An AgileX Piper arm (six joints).
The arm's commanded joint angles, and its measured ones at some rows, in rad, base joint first. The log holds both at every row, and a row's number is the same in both.
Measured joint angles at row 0:
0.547 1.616 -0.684 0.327 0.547 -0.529
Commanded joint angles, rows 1 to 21:
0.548 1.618 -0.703 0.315 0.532 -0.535
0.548 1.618 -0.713 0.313 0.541 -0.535
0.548 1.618 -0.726 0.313 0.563 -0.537
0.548 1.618 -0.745 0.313 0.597 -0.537
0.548 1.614 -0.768 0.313 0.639 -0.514
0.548 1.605 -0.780 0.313 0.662 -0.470
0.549 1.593 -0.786 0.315 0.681 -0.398
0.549 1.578 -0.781 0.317 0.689 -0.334
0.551 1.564 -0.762 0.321 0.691 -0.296
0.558 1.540 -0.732 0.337 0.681 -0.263
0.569 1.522 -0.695 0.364 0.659 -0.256
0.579 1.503 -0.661 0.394 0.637 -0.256
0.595 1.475 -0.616 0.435 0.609 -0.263
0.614 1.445 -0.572 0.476 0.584 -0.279
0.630 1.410 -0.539 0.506 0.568 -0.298
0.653 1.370 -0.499 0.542 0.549 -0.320
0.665 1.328 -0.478 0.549 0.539 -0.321
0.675 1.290 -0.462 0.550 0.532 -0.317
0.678 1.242 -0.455 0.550 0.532 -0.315
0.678 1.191 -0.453 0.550 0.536 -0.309
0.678 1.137 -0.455 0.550 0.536 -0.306
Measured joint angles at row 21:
0.666 1.310 -0.477 0.527 0.564 -0.302
